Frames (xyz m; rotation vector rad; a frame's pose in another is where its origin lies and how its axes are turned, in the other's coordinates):
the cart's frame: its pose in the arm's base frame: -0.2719 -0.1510 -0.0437 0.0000 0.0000 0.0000
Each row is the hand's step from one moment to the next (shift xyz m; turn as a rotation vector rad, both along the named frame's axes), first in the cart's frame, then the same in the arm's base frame.
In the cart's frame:
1: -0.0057 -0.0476 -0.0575 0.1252 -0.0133 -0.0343
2: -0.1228 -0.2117 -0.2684 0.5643 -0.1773 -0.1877
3: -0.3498 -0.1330 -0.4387 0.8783 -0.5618 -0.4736
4: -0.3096 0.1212 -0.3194 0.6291 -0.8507 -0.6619
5: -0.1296 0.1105 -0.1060 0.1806 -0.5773 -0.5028
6: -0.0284 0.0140 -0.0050 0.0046 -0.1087 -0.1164
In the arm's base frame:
1: -0.0057 -0.0476 -0.0575 0.1252 -0.0133 -0.0343
2: -0.1228 -0.2117 -0.2684 0.5643 -0.1773 -0.1877
3: -0.3498 -0.1330 -0.4387 0.8783 -0.5618 -0.4736
4: -0.3096 0.1212 -0.3194 0.6291 -0.8507 -0.6619
5: -0.1296 0.1105 -0.1060 0.1806 -0.5773 -0.5028
6: -0.0284 0.0140 -0.0050 0.0046 -0.1087 -0.1164

